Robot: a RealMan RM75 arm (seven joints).
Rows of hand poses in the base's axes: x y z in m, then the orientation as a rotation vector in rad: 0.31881, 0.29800, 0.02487, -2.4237, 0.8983, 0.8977; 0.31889, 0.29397, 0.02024, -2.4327, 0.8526, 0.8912; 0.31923, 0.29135, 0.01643, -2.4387, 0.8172, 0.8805; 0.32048, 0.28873, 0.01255, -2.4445, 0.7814, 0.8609; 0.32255, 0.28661, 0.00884, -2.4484, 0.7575, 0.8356; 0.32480, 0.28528, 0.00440, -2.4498, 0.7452, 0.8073; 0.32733, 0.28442, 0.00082, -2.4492, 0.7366, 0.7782; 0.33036, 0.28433, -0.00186, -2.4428, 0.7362, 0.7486; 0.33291, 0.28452, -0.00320, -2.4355, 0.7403, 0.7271; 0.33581, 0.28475, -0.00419, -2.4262, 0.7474, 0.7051; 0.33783, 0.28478, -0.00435, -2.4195, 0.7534, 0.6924; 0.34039, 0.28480, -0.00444, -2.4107, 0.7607, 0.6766; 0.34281, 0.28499, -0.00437, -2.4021, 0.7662, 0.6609; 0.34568, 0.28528, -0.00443, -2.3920, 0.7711, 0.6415; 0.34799, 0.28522, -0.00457, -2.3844, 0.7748, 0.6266; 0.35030, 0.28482, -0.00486, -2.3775, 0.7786, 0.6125; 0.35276, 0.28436, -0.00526, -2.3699, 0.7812, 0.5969; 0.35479, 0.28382, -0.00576, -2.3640, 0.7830, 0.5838; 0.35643, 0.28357, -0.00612, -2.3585, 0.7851, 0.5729; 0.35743, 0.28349, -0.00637, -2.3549, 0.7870, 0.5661
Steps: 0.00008, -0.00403, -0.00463, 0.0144, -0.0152, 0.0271; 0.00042, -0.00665, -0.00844, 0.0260, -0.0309, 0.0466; 0.00167, -0.00927, -0.01232, 0.0378, -0.0531, 0.0644; 0.00374, -0.01139, -0.01603, 0.0454, -0.0767, 0.0738; 0.00599, -0.01272, -0.02047, 0.0497, -0.0998, 0.0749; 0.00852, -0.01358, -0.02405, 0.0537, -0.1228, 0.0730; 0.01155, -0.01367, -0.02673, 0.0587, -0.1446, 0.0637; 0.01410, -0.01348, -0.02807, 0.0625, -0.1596, 0.0533; 0.01700, -0.01325, -0.02906, 0.0664, -0.1743, 0.0400; 0.01902, -0.01322, -0.02922, 0.0688, -0.1825, 0.0307; 0.02158, -0.01320, -0.02931, 0.0722, -0.1927, 0.0189; 0.02400, -0.01301, -0.02924, 0.0762, -0.2032, 0.0082; 0.02687, -0.01272, -0.02930, 0.0813, -0.2167, -0.0036; 0.02918, -0.01278, -0.02944, 0.0851, -0.2271, -0.0127; 0.03149, -0.01318, -0.02973, 0.0882, -0.2368, -0.0212; 0.03395, -0.01364, -0.03013, 0.0923, -0.2480, -0.0298; 0.03598, -0.01418, -0.03063, 0.0955, -0.2575, -0.0365; 0.03762, -0.01443, -0.03099, 0.0983, -0.2652, -0.0428; 0.03862, -0.01451, -0.03124, 0.0999, -0.2700, -0.0471
